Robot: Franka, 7 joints.
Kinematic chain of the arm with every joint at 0, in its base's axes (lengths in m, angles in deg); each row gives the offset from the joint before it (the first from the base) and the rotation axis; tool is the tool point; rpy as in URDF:
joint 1: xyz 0 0 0.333 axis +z
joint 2: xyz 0 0 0 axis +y
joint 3: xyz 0 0 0.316 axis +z
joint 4: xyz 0.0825 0 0 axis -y
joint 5: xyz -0.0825 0 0.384 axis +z
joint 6: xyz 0 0 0 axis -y
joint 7: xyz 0.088 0 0 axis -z
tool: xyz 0 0 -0.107 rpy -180 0 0
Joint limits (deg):
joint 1: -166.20..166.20
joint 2: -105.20..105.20
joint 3: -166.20..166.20
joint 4: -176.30..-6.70
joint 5: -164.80..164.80
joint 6: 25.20..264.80
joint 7: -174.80..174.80
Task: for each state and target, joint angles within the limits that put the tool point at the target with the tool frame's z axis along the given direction. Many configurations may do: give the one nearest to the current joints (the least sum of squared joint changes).
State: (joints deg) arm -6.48 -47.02 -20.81 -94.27 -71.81 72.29 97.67
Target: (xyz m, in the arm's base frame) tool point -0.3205 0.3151 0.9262 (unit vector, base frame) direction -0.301 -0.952 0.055
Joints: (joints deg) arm -46.83 -72.22 13.61 -53.00 -68.47 73.92 97.67
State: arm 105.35 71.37 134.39 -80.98 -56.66 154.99 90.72
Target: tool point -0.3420 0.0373 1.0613 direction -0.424 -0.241 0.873
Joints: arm 116.85 34.95 122.27 -58.84 -36.25 197.63 90.72
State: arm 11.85 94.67 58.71 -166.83 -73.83 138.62 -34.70
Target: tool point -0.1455 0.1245 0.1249 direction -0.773 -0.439 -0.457
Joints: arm -4.47 76.32 31.12 -176.30 -82.01 145.14 -34.70
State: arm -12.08 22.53 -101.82 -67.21 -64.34 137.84 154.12
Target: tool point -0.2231 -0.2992 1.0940 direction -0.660 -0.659 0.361
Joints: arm -20.26 -10.98 -86.36 -42.31 -48.86 150.75 154.12
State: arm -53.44 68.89 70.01 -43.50 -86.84 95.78 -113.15
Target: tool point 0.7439 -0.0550 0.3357 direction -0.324 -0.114 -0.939
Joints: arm -27.75 72.57 76.29 -42.25 -70.64 66.04 -113.15
